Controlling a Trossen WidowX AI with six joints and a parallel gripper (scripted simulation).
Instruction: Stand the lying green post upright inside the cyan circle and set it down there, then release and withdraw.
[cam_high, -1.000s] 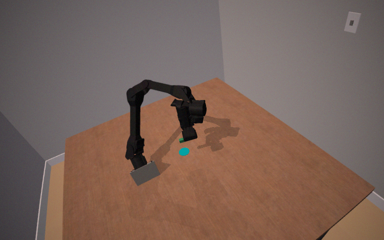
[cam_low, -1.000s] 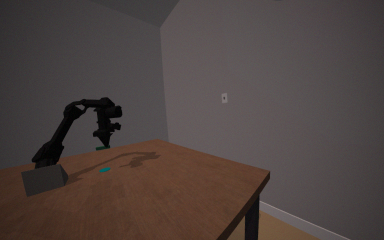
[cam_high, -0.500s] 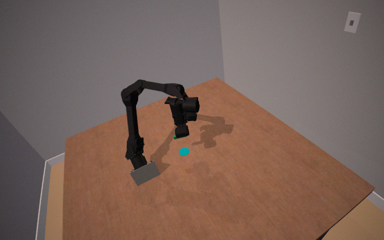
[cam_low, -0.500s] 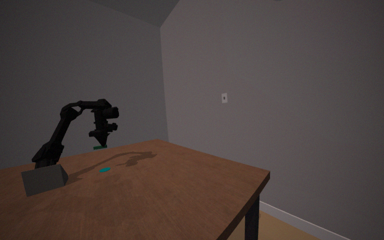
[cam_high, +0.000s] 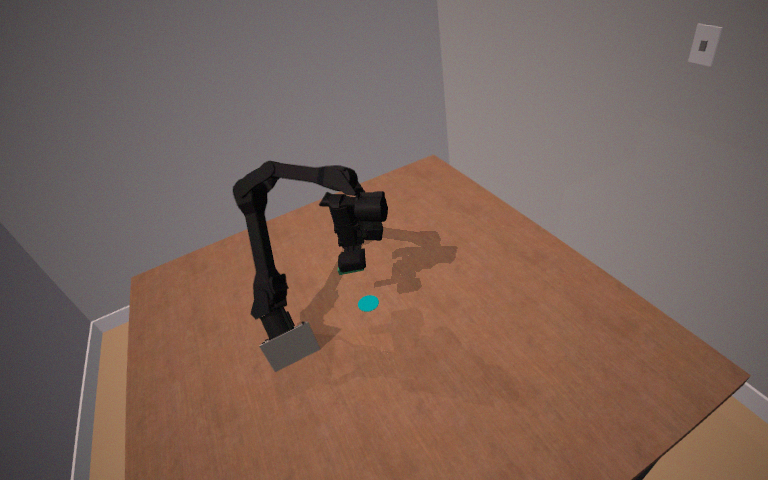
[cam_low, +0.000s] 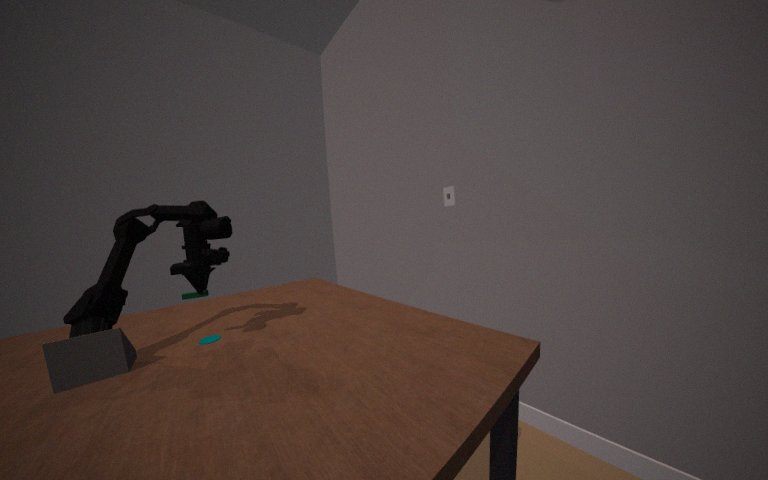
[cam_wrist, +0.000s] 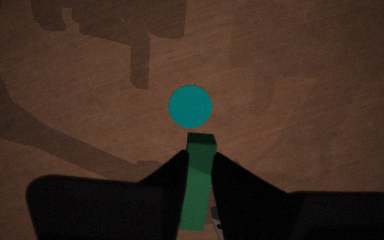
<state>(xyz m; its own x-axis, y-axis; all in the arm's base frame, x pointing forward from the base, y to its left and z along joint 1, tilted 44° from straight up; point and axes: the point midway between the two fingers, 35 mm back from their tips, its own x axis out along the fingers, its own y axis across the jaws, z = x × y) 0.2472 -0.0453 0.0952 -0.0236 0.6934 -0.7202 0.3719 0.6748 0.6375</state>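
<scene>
The cyan circle is 150 mm below my gripper tip. From my gripper tip the other things lie so: green post 20 mm behind, 10 mm to the left.
</scene>
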